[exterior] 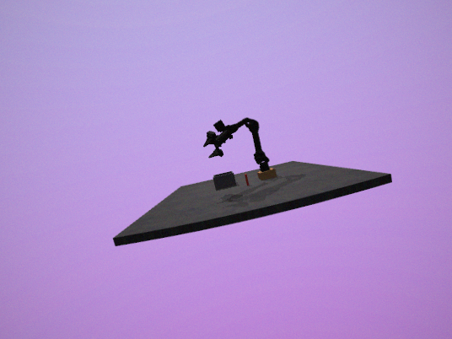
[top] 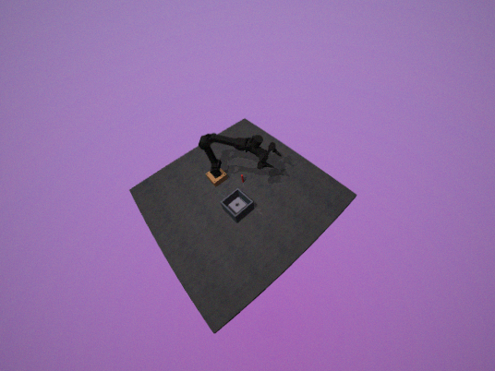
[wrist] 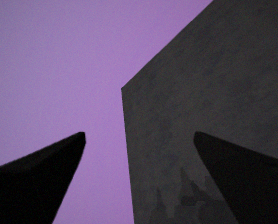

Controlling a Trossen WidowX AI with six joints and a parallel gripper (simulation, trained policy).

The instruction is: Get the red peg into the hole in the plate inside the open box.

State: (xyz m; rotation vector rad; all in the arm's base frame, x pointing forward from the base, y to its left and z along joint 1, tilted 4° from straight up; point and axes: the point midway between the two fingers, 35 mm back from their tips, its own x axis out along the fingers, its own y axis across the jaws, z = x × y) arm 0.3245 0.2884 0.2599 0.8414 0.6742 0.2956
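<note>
The red peg is 210 mm behind my gripper tip, 160 mm to the right of it and 250 mm below it. Also, from my gripper tip: grey box (30 mm behind, 330 mm to the right, 260 mm below).
</note>
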